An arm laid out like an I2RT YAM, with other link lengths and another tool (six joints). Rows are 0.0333 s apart.
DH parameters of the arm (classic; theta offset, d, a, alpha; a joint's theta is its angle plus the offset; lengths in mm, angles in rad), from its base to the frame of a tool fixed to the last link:
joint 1: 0 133.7 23.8 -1.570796
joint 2: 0 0 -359 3.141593
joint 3: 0.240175 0 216.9 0
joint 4: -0.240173 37.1 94 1.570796
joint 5: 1.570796 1.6 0 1.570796
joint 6: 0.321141 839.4 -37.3 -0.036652
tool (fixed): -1.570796 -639.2 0 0
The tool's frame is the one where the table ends.
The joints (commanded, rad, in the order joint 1, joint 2, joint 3, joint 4, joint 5, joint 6), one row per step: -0.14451 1.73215 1.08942 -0.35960 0.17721 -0.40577; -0.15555 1.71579 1.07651 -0.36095 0.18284 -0.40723; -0.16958 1.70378 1.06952 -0.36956 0.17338 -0.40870; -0.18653 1.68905 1.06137 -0.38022 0.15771 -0.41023; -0.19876 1.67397 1.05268 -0.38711 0.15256 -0.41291; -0.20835 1.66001 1.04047 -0.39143 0.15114 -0.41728; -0.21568 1.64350 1.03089 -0.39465 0.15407 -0.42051; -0.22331 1.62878 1.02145 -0.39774 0.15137 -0.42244; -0.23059 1.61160 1.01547 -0.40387 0.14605 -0.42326; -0.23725 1.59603 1.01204 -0.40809 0.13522 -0.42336; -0.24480 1.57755 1.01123 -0.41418 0.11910 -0.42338
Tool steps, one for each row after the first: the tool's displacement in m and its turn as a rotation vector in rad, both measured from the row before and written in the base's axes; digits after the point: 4 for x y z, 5 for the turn. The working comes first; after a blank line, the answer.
Tool pose at each row, in the base's axes (x y z in m, rotation vector in rad; the steps are taken from these numbers as rounded here): 0.4477 -0.0994 0.1616 2.81188 -0.16276 0.73319; 0.4414 -0.1047 0.1635 2.80246 -0.17846 0.73105; 0.4355 -0.1081 0.1645 2.80832 -0.19193 0.72641; 0.4285 -0.1113 0.1658 2.81904 -0.20715 0.72319; 0.4224 -0.1144 0.1675 2.81982 -0.21848 0.72144; 0.4158 -0.1169 0.1678 2.81882 -0.22495 0.71547; 0.4104 -0.1195 0.1703 2.81172 -0.23194 0.71695; 0.4053 -0.1211 0.1720 2.81043 -0.23901 0.71904; 0.4007 -0.1220 0.1755 2.81021 -0.24640 0.72660; 0.3976 -0.1219 0.1797 2.81361 -0.25206 0.74092; 0.3948 -0.1210 0.1857 2.81930 -0.25713 0.76266

-0.0063 -0.0053 0.0019 -0.00573 -0.00100 -0.01286; -0.0059 -0.0034 0.0010 0.00772 0.00264 -0.00772; -0.0070 -0.0032 0.0013 0.01299 0.00206 -0.00729; -0.0061 -0.0031 0.0017 0.00307 0.00034 -0.00724; -0.0066 -0.0025 0.0003 -0.00043 0.00338 -0.00518; -0.0054 -0.0026 0.0025 -0.00477 -0.00226 -0.00619; -0.0051 -0.0016 0.0017 0.00083 -0.00213 -0.00457; -0.0046 -0.0009 0.0035 0.00283 -0.00574 -0.00373; -0.0031 0.0001 0.0042 0.00695 -0.00978 -0.00069; -0.0028 0.0009 0.0060 0.01028 -0.01445 0.00137
